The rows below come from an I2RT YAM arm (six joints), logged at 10 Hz.
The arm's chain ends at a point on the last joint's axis. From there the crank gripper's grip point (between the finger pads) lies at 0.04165 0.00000 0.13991 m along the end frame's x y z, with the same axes.
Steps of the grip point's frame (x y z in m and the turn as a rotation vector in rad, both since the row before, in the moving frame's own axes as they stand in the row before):
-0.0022, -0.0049, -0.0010, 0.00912, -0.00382, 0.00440
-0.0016, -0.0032, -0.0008, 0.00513, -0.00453, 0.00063
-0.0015, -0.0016, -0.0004, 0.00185, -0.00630, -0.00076
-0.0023, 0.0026, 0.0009, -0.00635, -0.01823, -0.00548
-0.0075, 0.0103, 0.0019, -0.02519, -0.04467, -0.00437
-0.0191, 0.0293, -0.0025, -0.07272, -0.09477, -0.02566
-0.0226, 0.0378, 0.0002, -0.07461, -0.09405, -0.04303
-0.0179, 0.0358, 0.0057, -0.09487, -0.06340, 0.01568
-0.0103, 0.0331, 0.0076, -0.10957, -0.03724, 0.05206
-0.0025, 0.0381, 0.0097, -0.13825, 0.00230, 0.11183
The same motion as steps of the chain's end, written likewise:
-0.0017, -0.0038, -0.0012, 0.00912, -0.00382, 0.00440
-0.0010, -0.0025, -0.0010, 0.00513, -0.00453, 0.00063
-0.0006, -0.0013, -0.0007, 0.00185, -0.00630, -0.00076
0.0003, 0.0019, 0.0002, -0.00635, -0.01823, -0.00548
-0.0012, 0.0069, 0.0002, -0.02519, -0.04467, -0.00437
-0.0058, 0.0199, -0.0055, -0.07272, -0.09477, -0.02566
-0.0095, 0.0287, -0.0028, -0.07461, -0.09405, -0.04303
-0.0089, 0.0218, 0.0040, -0.09487, -0.06340, 0.01568
-0.0046, 0.0157, 0.0071, -0.10957, -0.03724, 0.05206
-0.0015, 0.0142, 0.0115, -0.13825, 0.00230, 0.11183

